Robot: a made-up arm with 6 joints. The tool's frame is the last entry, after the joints. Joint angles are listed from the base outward. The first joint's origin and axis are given. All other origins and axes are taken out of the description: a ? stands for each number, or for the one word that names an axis. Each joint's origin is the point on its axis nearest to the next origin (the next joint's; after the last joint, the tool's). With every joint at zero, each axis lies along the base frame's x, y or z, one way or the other. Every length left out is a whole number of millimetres.
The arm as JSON. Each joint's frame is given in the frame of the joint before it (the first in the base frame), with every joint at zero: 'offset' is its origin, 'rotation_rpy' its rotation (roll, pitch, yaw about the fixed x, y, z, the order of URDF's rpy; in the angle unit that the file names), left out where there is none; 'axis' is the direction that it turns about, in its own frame. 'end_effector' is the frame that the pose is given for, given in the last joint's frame.
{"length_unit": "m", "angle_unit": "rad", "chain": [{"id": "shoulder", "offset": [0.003, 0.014, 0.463], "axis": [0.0, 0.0, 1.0]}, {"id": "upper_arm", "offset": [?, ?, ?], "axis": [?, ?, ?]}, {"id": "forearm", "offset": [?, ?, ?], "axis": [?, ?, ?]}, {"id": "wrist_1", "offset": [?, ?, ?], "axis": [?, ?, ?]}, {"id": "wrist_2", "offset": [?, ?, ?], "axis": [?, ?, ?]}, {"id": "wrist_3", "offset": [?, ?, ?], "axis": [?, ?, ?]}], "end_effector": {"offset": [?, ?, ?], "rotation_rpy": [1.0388, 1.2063, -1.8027]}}
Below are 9 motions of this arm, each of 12 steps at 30 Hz.
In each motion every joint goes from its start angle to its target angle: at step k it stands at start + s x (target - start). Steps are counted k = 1, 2, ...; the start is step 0. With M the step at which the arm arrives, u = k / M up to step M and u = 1 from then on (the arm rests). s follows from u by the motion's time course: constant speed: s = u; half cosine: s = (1 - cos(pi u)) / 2; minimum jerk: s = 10 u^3 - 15 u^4 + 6 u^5.
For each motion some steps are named. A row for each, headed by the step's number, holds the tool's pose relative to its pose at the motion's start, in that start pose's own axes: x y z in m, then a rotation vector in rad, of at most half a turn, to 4 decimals.
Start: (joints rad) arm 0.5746 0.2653 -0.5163 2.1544 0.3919 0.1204
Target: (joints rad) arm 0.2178 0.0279 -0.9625 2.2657 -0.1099 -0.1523
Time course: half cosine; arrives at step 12
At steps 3, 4, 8, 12:
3: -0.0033 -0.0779 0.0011 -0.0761 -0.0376 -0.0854
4: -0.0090 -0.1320 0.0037 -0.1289 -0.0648 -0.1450
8: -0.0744 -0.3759 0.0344 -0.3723 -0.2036 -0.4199
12: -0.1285 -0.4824 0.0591 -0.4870 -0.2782 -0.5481

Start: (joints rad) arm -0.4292 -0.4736 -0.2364 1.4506 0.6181 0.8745
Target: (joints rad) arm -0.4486 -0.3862 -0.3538 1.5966 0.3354 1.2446
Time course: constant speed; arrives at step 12
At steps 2, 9, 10, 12:
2: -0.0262 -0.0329 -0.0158 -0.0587 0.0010 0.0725
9: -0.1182 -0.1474 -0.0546 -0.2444 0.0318 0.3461
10: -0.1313 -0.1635 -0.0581 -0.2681 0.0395 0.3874
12: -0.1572 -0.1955 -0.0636 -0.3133 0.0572 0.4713

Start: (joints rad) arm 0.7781 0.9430 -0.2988 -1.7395 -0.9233 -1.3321
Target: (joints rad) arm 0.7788 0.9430 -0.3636 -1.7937 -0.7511 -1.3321
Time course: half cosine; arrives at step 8
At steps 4, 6, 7, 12:
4: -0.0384 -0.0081 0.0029 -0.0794 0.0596 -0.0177
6: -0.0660 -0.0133 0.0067 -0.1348 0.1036 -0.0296
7: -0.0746 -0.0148 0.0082 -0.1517 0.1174 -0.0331
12: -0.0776 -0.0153 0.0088 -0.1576 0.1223 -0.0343

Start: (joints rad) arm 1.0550 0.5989 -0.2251 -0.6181 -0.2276 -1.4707
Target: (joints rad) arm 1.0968 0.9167 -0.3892 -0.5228 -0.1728 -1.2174
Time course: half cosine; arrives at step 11
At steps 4, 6, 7, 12:
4: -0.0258 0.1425 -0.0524 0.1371 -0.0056 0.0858
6: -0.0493 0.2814 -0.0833 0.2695 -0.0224 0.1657
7: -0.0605 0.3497 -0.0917 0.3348 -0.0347 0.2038
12: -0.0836 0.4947 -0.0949 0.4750 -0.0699 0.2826

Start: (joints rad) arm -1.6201 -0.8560 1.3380 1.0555 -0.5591 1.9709
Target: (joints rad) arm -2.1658 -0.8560 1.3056 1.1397 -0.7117 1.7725
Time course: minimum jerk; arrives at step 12
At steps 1, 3, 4, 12:
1: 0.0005 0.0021 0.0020 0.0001 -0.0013 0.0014
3: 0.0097 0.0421 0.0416 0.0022 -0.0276 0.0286
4: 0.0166 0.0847 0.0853 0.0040 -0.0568 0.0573
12: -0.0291 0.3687 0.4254 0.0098 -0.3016 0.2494

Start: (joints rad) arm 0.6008 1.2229 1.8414 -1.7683 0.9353 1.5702
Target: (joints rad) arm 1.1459 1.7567 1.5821 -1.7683 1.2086 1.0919
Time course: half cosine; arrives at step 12
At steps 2, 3, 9, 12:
2: 0.0797 -0.0565 0.0060 -0.0174 -0.0464 -0.0104
3: 0.1748 -0.1225 0.0212 -0.0365 -0.1002 -0.0197
9: 0.9830 -0.5581 0.4949 -0.1481 -0.4900 0.0389
12: 1.1295 -0.5924 0.6474 -0.1638 -0.5427 0.0796

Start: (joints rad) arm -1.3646 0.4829 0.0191 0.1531 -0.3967 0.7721
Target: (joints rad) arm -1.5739 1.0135 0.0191 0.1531 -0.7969 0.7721
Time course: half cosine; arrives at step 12
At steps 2, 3, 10, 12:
2: 0.0230 -0.0101 -0.0474 -0.0566 -0.0279 -0.0134
3: 0.0512 -0.0245 -0.1021 -0.1241 -0.0602 -0.0295
10: 0.3468 -0.2944 -0.5391 -0.8121 -0.3247 -0.1945
12: 0.3707 -0.3262 -0.5664 -0.8724 -0.3423 -0.2082

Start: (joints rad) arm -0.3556 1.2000 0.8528 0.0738 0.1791 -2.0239
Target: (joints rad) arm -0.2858 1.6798 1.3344 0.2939 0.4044 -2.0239
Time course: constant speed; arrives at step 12
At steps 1, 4, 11, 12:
1: 0.0102 0.0241 -0.0089 -0.0168 -0.0168 0.0160
4: 0.0429 0.0979 -0.0278 -0.0676 -0.0688 0.0623
11: 0.1288 0.2724 -0.0261 -0.1881 -0.1995 0.1608
12: 0.1418 0.2971 -0.0206 -0.2055 -0.2192 0.1737

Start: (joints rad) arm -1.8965 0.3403 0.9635 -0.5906 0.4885 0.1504
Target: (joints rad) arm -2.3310 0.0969 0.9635 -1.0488 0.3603 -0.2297
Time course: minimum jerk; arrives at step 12
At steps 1, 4, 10, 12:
1: -0.0022 0.0024 0.0003 0.0015 0.0014 -0.0023
4: -0.0917 0.0895 0.0176 0.0561 0.0637 -0.0932
10: -0.4462 0.2720 0.1306 0.1428 0.3588 -0.4065
12: -0.4628 0.2751 0.1371 0.1421 0.3738 -0.4204

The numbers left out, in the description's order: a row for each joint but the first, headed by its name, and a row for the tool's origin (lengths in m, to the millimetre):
upper_arm: xyz 0.095 0.003 0.0, axis 0.0 1.0 0.0
forearm: xyz -0.023 0.0 0.712, axis 0.0 -1.0 0.0
wrist_1: xyz 0.852 0.0 0.136, axis -1.0 0.0 0.0
wrist_2: xyz 0.0 0.012 0.021, axis 0.0 -1.0 0.0
wrist_3: xyz 0.233 0.0 -0.007, axis -1.0 0.0 0.0
tool: xyz 0.0 0.005 0.007

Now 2 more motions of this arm.
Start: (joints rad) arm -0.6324 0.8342 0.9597 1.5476 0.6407 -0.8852
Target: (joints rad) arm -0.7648 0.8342 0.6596 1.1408 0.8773 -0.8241
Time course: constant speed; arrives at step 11
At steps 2, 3, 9, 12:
2: 0.0475 -0.0261 0.0047 -0.0124 0.0379 -0.0688
3: 0.0709 -0.0391 0.0082 -0.0157 0.0567 -0.1034
9: 0.2077 -0.1160 0.0458 0.0047 0.1646 -0.3090
12: 0.2519 -0.1414 0.0643 0.0268 0.1976 -0.3755

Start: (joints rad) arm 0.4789 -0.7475 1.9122 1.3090 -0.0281 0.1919
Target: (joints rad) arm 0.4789 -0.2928 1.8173 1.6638 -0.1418 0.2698
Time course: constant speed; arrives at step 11
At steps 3, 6, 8, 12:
3: -0.0589 -0.2386 -0.0465 -0.1432 -0.0212 0.1364
6: -0.1116 -0.4818 -0.0581 -0.2779 -0.0282 0.2802
8: -0.1429 -0.6439 -0.0465 -0.3625 -0.0249 0.3795
12: -0.1835 -0.8834 -0.0009 -0.4807 -0.0074 0.5326

